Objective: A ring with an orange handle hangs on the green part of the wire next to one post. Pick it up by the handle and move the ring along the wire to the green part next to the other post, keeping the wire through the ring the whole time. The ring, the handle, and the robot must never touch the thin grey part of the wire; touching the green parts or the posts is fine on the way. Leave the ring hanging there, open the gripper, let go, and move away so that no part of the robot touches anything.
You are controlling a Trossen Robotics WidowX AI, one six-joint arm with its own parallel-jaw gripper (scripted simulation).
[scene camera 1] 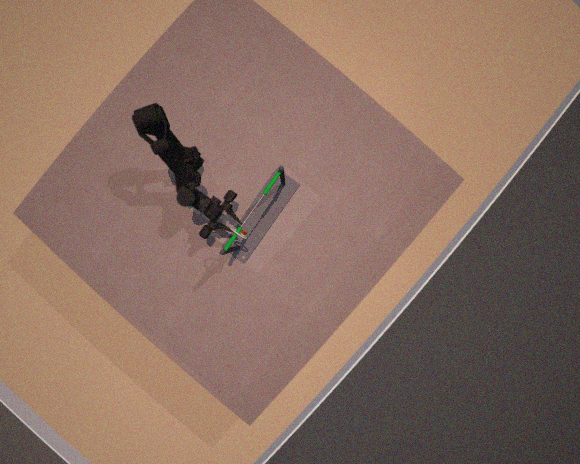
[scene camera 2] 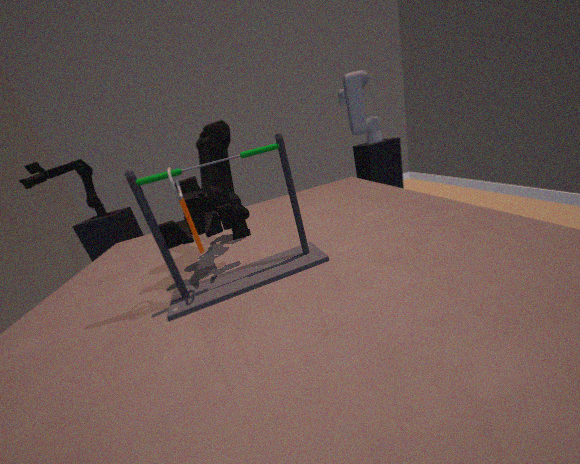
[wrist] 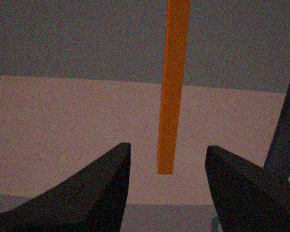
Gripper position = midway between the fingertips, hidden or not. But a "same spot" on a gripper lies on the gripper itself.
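Scene camera 1 and the wrist view both show the gripper, and it appears in scene camera 2 (199,238) too. On the gripper, (wrist: 100,189) and (scene camera 1: 232,216) are the same spot.
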